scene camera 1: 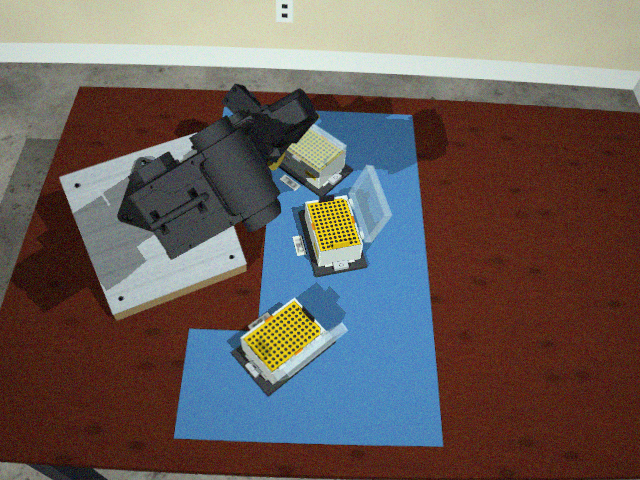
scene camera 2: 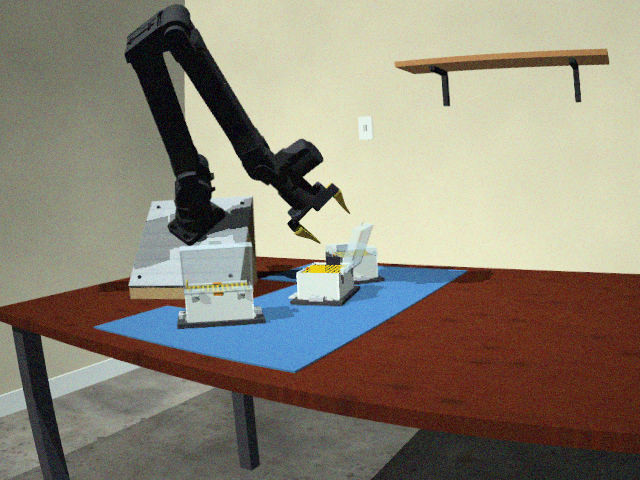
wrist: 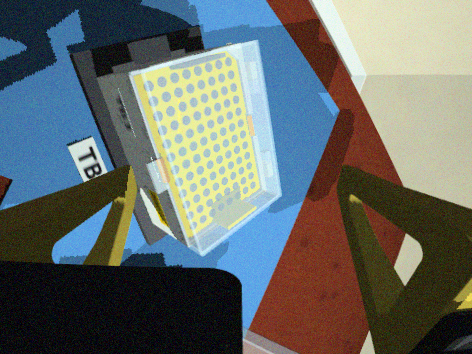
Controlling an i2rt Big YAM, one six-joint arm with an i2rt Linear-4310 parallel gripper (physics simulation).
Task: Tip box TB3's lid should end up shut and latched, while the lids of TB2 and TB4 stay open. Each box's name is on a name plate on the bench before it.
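Pixels of known places: gripper, between the fingertips: (scene camera 1: 297, 133) (scene camera 2: 334, 227) (wrist: 236, 176); arm's base, origin of its link: (scene camera 2: 197, 222).
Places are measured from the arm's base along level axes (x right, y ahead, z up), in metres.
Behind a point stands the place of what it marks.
Note:
The back tip box (scene camera 1: 316, 152) {y 0.285, x -0.202, z -0.073 m} (scene camera 2: 366, 268) {y 0.330, x -0.206, z -0.119 m} (wrist: 205, 145) {y 0.255, x -0.222, z -0.073 m} has its clear lid down over yellow tips; whether it is latched I cannot tell. Its name plate (scene camera 1: 290, 181) {y 0.234, x -0.179, z -0.148 m} (wrist: 87, 159) {y 0.225, x -0.183, z -0.149 m} shows "TB"; the digit is hidden. The middle box (scene camera 1: 333, 224) (scene camera 2: 323, 286) {y 0.362, x 0.014, z -0.116 m} has its lid (scene camera 1: 370, 204) {y 0.399, x -0.063, z -0.053 m} (scene camera 2: 360, 242) {y 0.417, x -0.038, z -0.035 m} standing open. The front box (scene camera 1: 281, 335) (scene camera 2: 219, 307) {y 0.293, x 0.233, z -0.119 m} also has its lid (scene camera 2: 217, 263) {y 0.321, x 0.258, z -0.036 m} open. Their names are unreadable. My gripper (scene camera 2: 334, 227) {y 0.246, x -0.207, z -0.028 m} (wrist: 236, 176) {y 0.246, x -0.207, z -0.028 m} is open and empty, above the back box; in the wrist view its left fingertip overlaps the box's name-plate side.
The boxes stand on a blue mat (scene camera 1: 382, 403) {y 0.443, x 0.289, z -0.151 m} (scene camera 2: 289, 356) {y 0.503, x 0.309, z -0.150 m} on the dark red table (scene camera 1: 516, 258) {y 0.712, x -0.036, z -0.153 m}. The arm's pale base board (scene camera 1: 206, 273) {y 0.105, x 0.084, z -0.115 m} (scene camera 2: 149, 263) {y -0.039, x 0.124, z -0.080 m} is left of the boxes. The middle box's open lid rises near the back box. A shelf (scene camera 2: 501, 60) hangs on the wall.

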